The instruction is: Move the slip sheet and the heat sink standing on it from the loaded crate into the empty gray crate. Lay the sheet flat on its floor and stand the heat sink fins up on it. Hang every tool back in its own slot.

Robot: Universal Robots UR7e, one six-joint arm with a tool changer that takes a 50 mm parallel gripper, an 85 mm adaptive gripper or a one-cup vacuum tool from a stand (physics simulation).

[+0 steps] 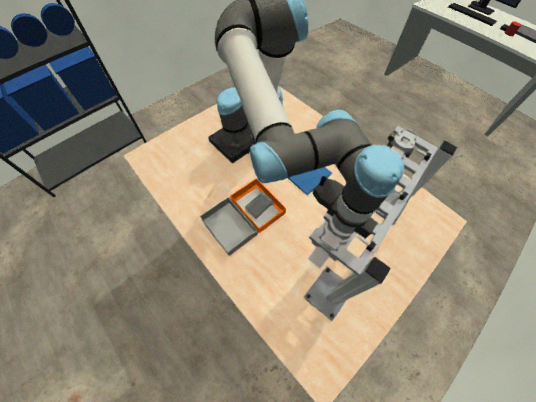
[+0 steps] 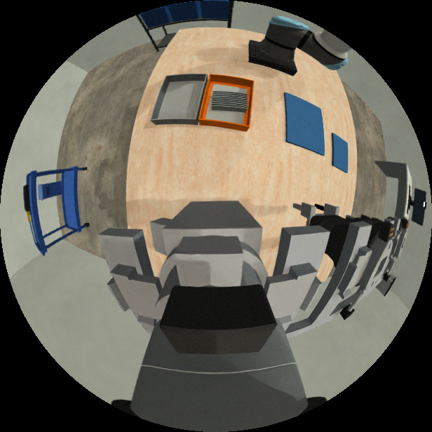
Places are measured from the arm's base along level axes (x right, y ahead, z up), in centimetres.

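Where they show: arm's base, link origin: [image 1: 237, 137].
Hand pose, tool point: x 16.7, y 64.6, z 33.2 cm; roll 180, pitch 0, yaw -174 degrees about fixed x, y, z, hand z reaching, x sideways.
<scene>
Things, the pixels of their centre, and the offset from my tool point. "*": a spot on its surface instead. Level surfaces: height alone.
- loaded orange crate, surface spot: [image 1: 272, 221] * dx +0.4, dy -22.7, dz -35.3 cm
- pale slip sheet, surface spot: [image 1: 269, 214] * dx -1.3, dy -26.1, dz -36.5 cm
- gray heat sink, body centre: [image 1: 259, 204] dx -0.7, dy -31.5, dz -35.0 cm
- empty gray crate, body centre: [image 1: 228, 225] dx +14.0, dy -32.7, dz -34.9 cm
- light gray tool, body centre: [image 1: 330, 240] dx +1.4, dy -0.2, dz -10.3 cm
- large blue mat, surface height: dz -36.0 cm
The loaded orange crate [image 1: 272, 221] [image 2: 225, 124] holds a pale slip sheet [image 1: 269, 214] [image 2: 227, 118] on its floor. The gray heat sink [image 1: 259, 204] [image 2: 229, 101] stands on the sheet, fins up. The empty gray crate [image 1: 228, 226] [image 2: 180, 100] stands beside the orange crate. The arm's end is at the near end slot of the tool stand [image 1: 350, 287] [image 2: 345, 262], over a light gray tool [image 1: 332, 237] [image 2: 212, 240]. Its fingertips do not show clearly, so its opening cannot be told. Whether it is locked to the arm is also unclear.
A black tool [image 2: 334, 235] hangs in a neighbouring slot. A large blue mat [image 1: 310, 180] [image 2: 304, 122] and a small blue mat [image 2: 340, 152] lie on the table top. The robot base [image 1: 232, 145] [image 2: 272, 57] stands beyond the crates.
</scene>
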